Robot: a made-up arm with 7 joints. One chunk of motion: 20 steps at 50 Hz.
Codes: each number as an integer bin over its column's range. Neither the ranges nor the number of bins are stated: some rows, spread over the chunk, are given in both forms.
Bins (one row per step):
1: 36 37 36 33 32 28 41
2: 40 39 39 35 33 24 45
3: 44 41 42 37 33 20 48
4: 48 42 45 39 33 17 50
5: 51 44 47 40 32 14 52
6: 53 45 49 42 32 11 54
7: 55 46 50 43 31 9 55
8: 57 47 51 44 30 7 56
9: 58 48 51 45 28 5 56
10: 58 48 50 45 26 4 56
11: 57 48 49 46 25 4 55
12: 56 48 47 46 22 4 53
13: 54 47 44 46 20 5 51
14: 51 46 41 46 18 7 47
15: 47 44 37 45 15 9 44
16: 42 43 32 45 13 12 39
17: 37 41 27 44 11 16 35
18: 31 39 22 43 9 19 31
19: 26 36 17 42 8 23 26
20: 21 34 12 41 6 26 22
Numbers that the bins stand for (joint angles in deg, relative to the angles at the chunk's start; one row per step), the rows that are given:
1: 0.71 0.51 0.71 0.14 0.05 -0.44 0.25
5: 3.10 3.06 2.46 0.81 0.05 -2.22 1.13
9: 4.21 4.52 3.10 1.29 -0.33 -3.37 1.44
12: 3.89 4.52 2.46 1.38 -0.90 -3.49 1.21
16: 1.67 2.70 0.08 1.29 -1.76 -2.48 0.10
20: -1.67 -0.59 -3.10 0.90 -2.43 -0.70 -1.25
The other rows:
2: 1.35 1.24 1.19 0.33 0.14 -0.95 0.57
3: 1.98 1.97 1.67 0.52 0.14 -1.46 0.81
4: 2.62 2.33 2.14 0.71 0.14 -1.84 0.97
6: 3.41 3.43 2.78 1.00 0.05 -2.60 1.29
7: 3.73 3.79 2.94 1.10 -0.05 -2.86 1.37
8: 4.05 4.16 3.10 1.19 -0.14 -3.11 1.44
10: 4.21 4.52 2.94 1.29 -0.52 -3.49 1.44
11: 4.05 4.52 2.78 1.38 -0.62 -3.49 1.37
13: 3.57 4.16 1.98 1.38 -1.10 -3.37 1.05
14: 3.10 3.79 1.51 1.38 -1.29 -3.11 0.73
15: 2.46 3.06 0.87 1.29 -1.57 -2.86 0.49
17: 0.87 1.97 -0.71 1.19 -1.95 -1.97 -0.22
18: -0.08 1.24 -1.51 1.10 -2.14 -1.59 -0.54
19: -0.87 0.14 -2.30 1.00 -2.24 -1.08 -0.94

